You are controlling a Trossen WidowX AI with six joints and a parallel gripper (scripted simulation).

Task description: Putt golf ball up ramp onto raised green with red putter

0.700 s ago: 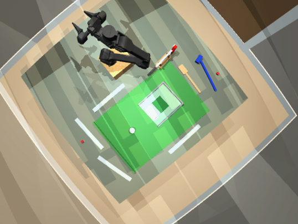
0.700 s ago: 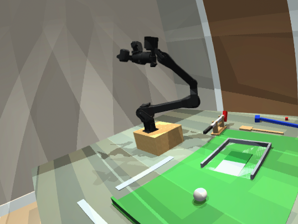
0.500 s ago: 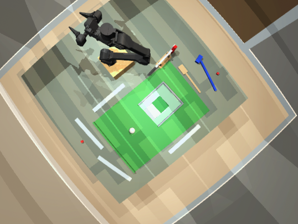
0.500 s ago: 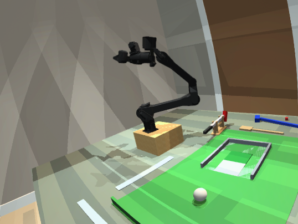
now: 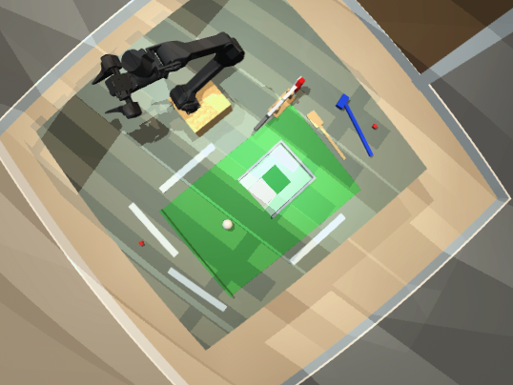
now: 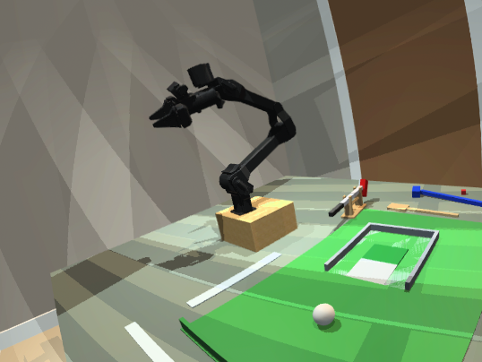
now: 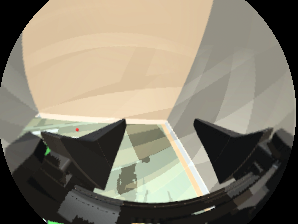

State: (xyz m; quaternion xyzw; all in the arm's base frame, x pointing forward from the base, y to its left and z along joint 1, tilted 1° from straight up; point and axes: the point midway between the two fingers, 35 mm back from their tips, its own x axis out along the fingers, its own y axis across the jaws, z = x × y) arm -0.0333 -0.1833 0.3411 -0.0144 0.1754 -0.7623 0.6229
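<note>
Now: gripper tip 520 mm to the right of the red putter, 380 mm above it and 220 mm short of it. Round my gripper tip: blue putter 770 mm to the left, 460 mm ahead, 420 mm below; then white golf ball 530 mm ahead, 410 mm below, 80 mm to the left; then wooden rack 540 mm to the left, 400 mm below, 210 mm ahead.
</note>
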